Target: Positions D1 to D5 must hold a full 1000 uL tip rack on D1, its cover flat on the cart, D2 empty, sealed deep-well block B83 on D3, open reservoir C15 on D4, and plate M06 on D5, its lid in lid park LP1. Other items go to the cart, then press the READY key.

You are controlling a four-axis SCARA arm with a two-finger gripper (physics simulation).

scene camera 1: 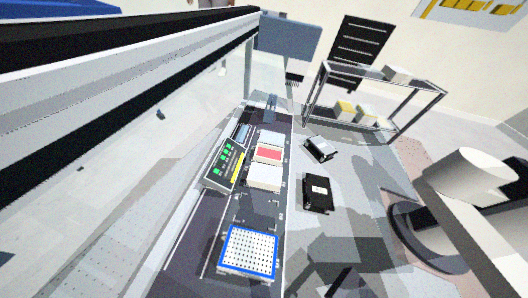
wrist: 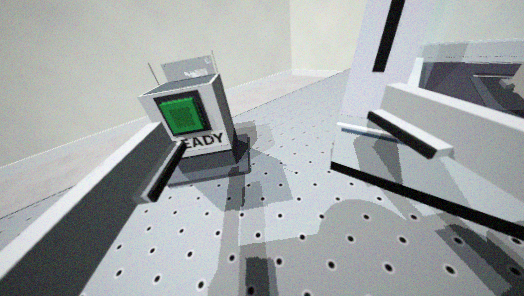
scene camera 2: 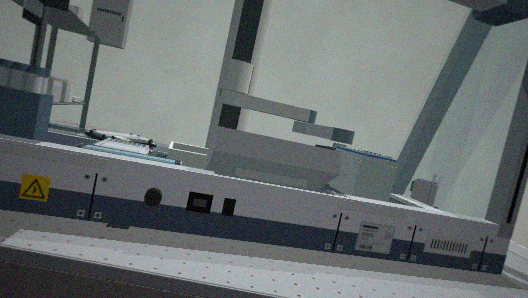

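Pixels of known places: gripper, fingertip midpoint: [wrist: 274,117]; arm's base, origin of the base link: [scene camera 1: 423,233].
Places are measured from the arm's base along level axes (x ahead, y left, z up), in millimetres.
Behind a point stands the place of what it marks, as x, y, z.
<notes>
My gripper [wrist: 274,117] @[423, 497, 100] is open and empty in the wrist view. The READY key [wrist: 182,115] @[384, 584, 95], a green button on a white box, stands ahead, beyond the left finger, which overlaps part of its label. A blue-rimmed white tip rack [scene camera 1: 248,252] @[626, 347, 167] sits on D1. Its cover cannot be made out clearly. D2 holds no item. A white block [scene camera 1: 264,176] @[666, 111, 114] is on D3, a reservoir [scene camera 1: 269,153] @[691, -35, 81] with red contents on D4, and a pale plate [scene camera 1: 272,137] @[712, -144, 81] on D5. A bluish clear lid [scene camera 1: 242,134] @[848, -79, 92] lies beside the row. The item codes are not readable.
The cart [scene camera 1: 444,93] @[25, -539, 361] has boxes on both shelves. Two black holders [scene camera 1: 317,193] @[452, 58, 63] [scene camera 1: 321,148] @[460, -205, 71] stand beside the deck. A panel [scene camera 1: 225,164] @[807, 143, 142] with green lights is on the deck's other side. A clear panel with a black lower edge [wrist: 425,197] @[504, 412, 20] is near the right finger.
</notes>
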